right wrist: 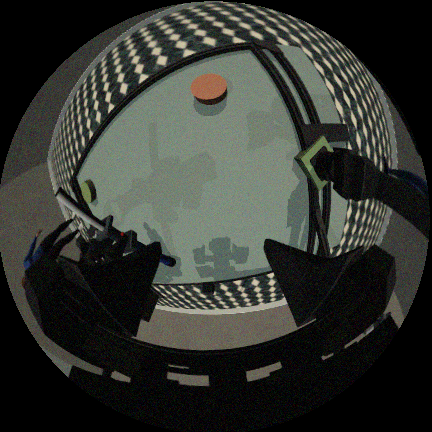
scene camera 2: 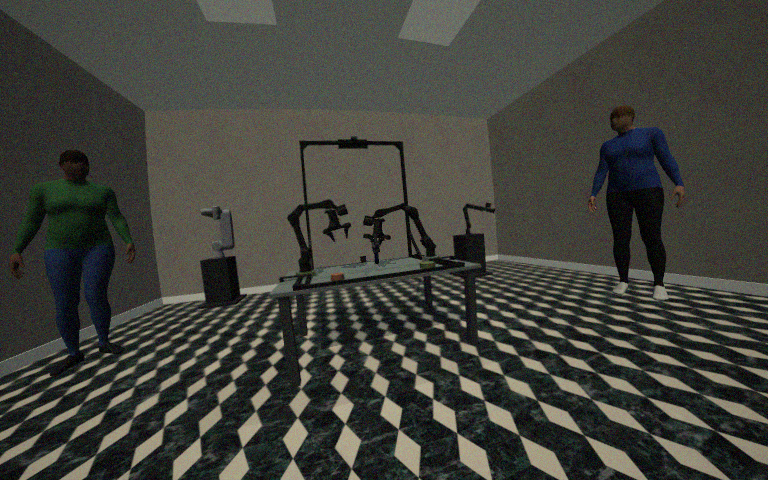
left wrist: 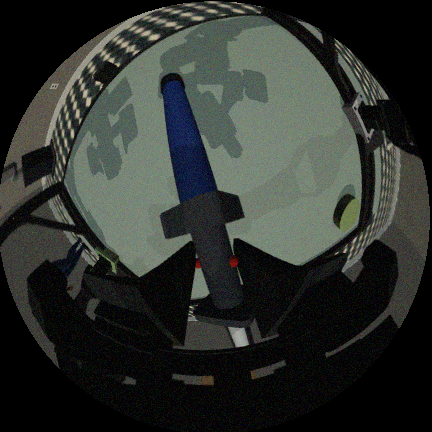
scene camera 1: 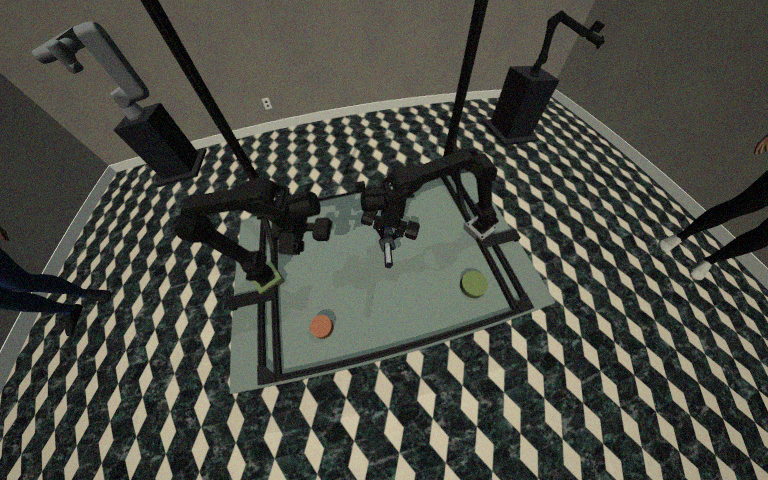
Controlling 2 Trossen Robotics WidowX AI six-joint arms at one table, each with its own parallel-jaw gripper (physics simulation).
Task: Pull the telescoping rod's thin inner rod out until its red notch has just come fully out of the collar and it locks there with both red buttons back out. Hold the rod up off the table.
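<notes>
The telescoping rod is held tilted. Its blue outer tube (left wrist: 187,145) (right wrist: 169,261) points down toward the table; whether its dark end touches is unclear. The dark grey collar (left wrist: 207,212) has flanges, and red buttons (left wrist: 234,261) (right wrist: 122,234) show on both its sides in the left wrist view. The silver inner rod (scene camera 1: 387,255) (left wrist: 240,336) (right wrist: 82,212) sticks out of the upper end. No red notch can be made out. My left gripper (scene camera 1: 388,240) (left wrist: 213,244) is shut on the collar. My right gripper (scene camera 2: 339,236) (right wrist: 212,246) is open and empty, above the table, left of the rod in both scene views.
An orange disc (scene camera 1: 321,326) (scene camera 2: 337,276) (right wrist: 209,87) lies at the table's front left in scene camera 1. A green disc (scene camera 1: 474,283) (left wrist: 348,213) (right wrist: 88,191) lies at its right. Dark rails (scene camera 1: 390,355) edge the table (scene camera 1: 396,316); two tall posts rise behind.
</notes>
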